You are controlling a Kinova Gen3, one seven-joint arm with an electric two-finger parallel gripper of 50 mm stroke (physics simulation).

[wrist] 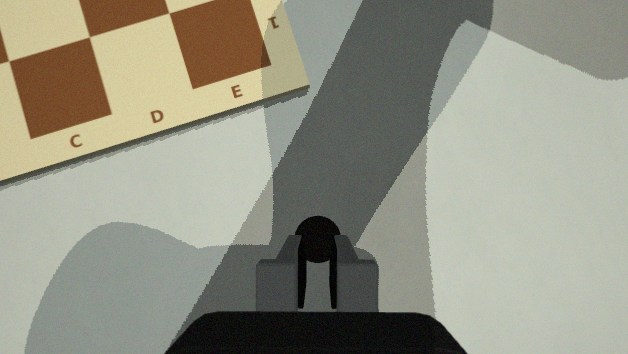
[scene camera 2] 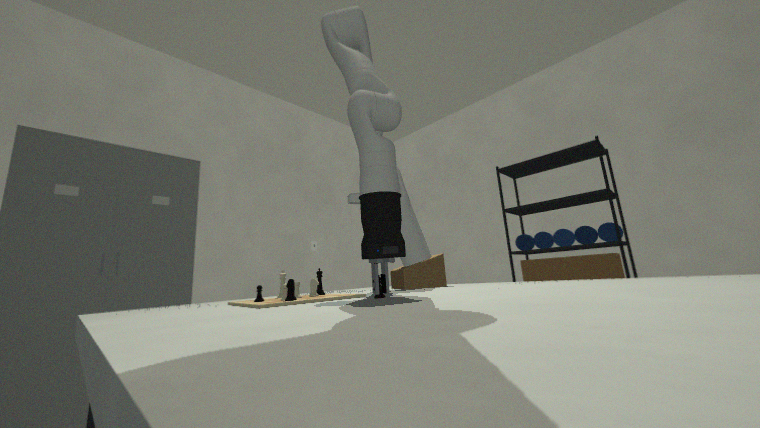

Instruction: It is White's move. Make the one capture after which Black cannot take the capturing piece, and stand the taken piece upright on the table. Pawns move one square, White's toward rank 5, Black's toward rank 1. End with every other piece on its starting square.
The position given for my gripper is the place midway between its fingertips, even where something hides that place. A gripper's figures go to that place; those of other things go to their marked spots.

Labels:
My gripper (wrist: 317, 259) is 0.18 m from the lens. A chessboard (wrist: 84, 84): 0.22 m from the lens.

